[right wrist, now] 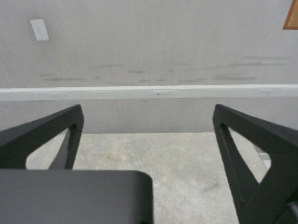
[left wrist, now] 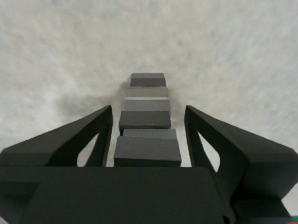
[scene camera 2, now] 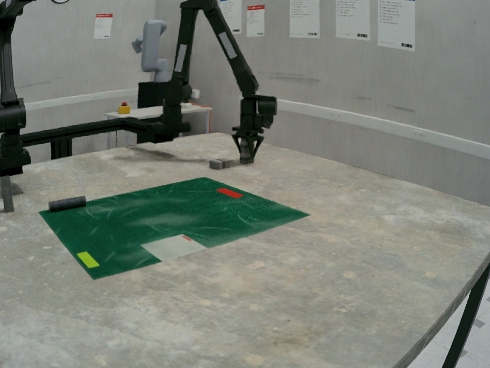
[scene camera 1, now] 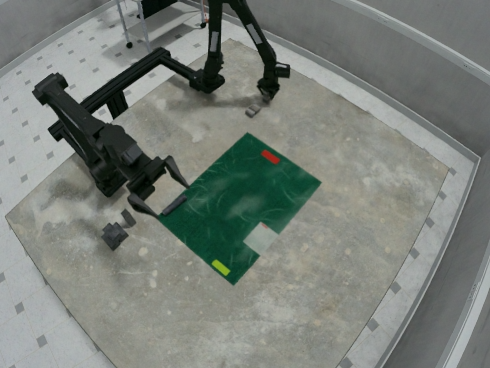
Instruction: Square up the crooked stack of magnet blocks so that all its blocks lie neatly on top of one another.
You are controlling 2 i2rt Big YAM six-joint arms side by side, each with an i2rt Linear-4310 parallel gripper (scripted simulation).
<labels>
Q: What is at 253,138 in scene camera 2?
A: My left gripper.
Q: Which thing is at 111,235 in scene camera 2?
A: A green mat.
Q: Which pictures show my right gripper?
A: The right wrist view and scene camera 1 only.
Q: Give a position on a magnet block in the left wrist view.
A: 130,151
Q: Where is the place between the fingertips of my right gripper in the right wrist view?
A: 148,111
</labels>
